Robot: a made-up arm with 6 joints. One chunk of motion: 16 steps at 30 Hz.
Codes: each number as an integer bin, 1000 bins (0 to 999) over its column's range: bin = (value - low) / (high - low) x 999, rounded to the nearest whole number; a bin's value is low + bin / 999 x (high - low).
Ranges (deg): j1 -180.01..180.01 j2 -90..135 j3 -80.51..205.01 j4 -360.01..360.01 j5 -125..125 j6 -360.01..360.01
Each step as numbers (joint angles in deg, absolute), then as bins.
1 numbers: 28.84 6.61 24.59 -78.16 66.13 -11.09
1 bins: 580 429 368 391 764 484
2 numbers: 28.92 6.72 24.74 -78.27 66.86 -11.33
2 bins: 580 429 368 391 767 484
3 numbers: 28.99 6.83 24.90 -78.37 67.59 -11.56
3 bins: 580 430 369 391 770 483
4 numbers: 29.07 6.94 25.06 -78.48 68.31 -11.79
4 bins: 580 430 369 391 772 483
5 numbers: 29.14 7.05 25.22 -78.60 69.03 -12.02
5 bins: 580 431 370 390 775 483
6 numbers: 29.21 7.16 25.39 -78.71 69.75 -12.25
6 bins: 581 431 371 390 778 483
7 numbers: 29.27 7.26 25.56 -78.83 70.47 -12.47
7 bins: 581 432 371 390 781 482
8 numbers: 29.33 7.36 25.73 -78.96 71.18 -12.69
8 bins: 581 432 372 390 784 482
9 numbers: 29.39 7.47 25.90 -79.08 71.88 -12.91
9 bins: 581 433 372 390 787 482
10 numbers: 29.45 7.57 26.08 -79.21 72.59 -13.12
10 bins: 581 433 373 390 790 481
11 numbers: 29.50 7.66 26.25 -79.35 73.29 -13.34
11 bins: 581 434 374 389 792 481
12 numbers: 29.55 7.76 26.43 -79.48 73.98 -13.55
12 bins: 581 434 374 389 795 481
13 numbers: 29.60 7.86 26.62 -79.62 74.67 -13.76
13 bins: 582 434 375 389 798 480
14 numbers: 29.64 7.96 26.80 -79.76 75.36 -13.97
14 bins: 582 435 375 389 801 480
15 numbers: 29.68 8.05 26.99 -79.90 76.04 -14.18
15 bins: 582 435 376 389 803 480
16 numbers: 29.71 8.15 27.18 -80.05 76.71 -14.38
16 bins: 582 436 377 388 806 480
